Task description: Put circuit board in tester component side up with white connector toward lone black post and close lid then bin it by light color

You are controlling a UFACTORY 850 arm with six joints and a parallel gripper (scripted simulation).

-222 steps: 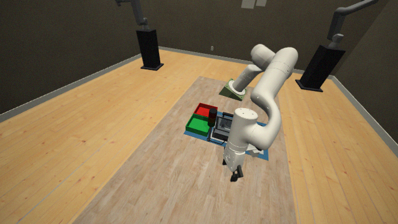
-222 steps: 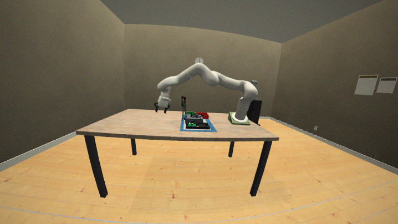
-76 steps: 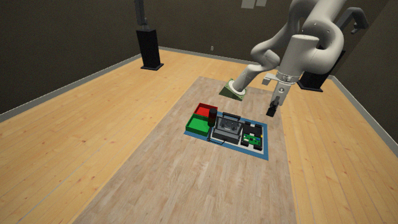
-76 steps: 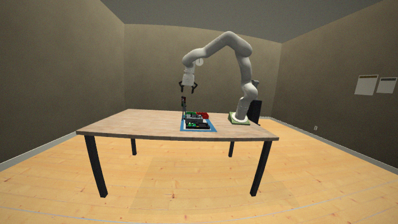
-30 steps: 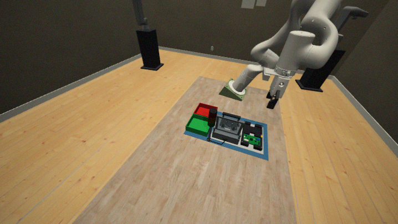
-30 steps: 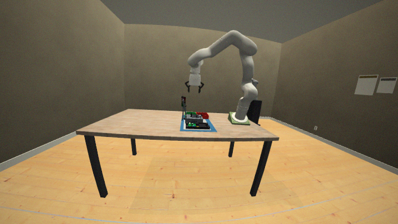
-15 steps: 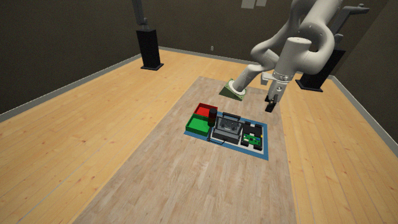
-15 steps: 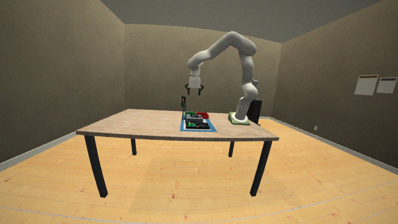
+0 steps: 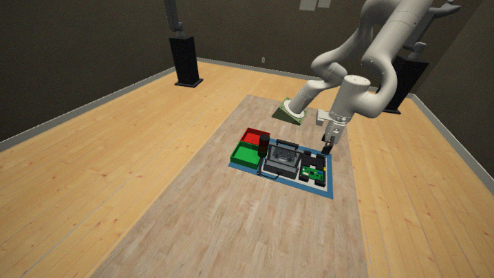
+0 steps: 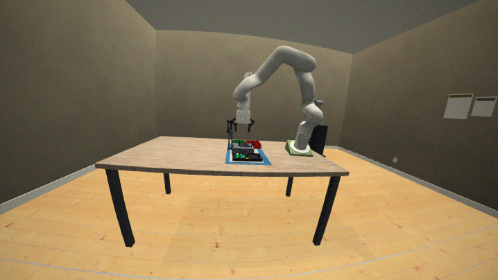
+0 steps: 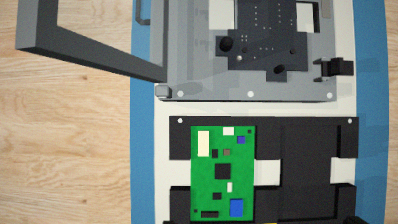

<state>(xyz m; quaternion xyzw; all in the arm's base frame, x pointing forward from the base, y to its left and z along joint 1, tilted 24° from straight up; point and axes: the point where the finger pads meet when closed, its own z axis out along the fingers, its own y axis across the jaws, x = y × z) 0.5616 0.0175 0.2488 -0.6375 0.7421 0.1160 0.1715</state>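
Now: hand 20 cm above the green circuit board. Also, from my hand: small black part (13 cm below, 11 cm behind, 10 cm to the right); green bin (37 cm to the right, 20 cm below, 4 cm behind); tester lid (18 cm to the right, 7 cm ahead, 3 cm below).
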